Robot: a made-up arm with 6 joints.
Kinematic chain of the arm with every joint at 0, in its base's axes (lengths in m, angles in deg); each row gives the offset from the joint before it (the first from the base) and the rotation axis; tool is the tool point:
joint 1: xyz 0 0 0.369 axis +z
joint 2: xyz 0 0 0 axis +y
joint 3: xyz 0 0 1.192 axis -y
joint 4: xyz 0 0 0 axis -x
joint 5: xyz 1.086 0 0 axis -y
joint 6: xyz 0 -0.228 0 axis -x
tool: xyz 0 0 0
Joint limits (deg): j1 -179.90..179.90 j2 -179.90..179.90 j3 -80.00..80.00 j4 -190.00..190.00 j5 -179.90..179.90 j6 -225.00..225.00
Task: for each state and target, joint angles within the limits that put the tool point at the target. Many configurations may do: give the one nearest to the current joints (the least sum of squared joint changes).
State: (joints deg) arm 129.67 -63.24 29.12 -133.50 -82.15 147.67
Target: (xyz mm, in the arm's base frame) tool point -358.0 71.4 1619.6
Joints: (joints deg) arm 142.66 -37.56 -12.91 -134.70 -82.15 147.67
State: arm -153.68 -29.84 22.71 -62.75 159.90 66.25
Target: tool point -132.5 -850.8 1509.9
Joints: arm -95.89 -12.04 -1.69 -78.74 159.90 66.25
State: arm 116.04 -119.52 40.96 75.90 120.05 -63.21
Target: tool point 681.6 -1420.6 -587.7
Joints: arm 113.35 -156.52 4.99 74.04 120.05 -63.21
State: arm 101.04 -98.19 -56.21 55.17 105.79 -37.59
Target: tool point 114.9 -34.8 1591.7
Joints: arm 102.90 -57.19 -36.29 62.80 105.79 -37.59
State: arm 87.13 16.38 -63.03 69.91 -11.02 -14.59
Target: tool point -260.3 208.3 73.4
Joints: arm 134.66 63.27 -79.83 99.78 -11.02 -14.59
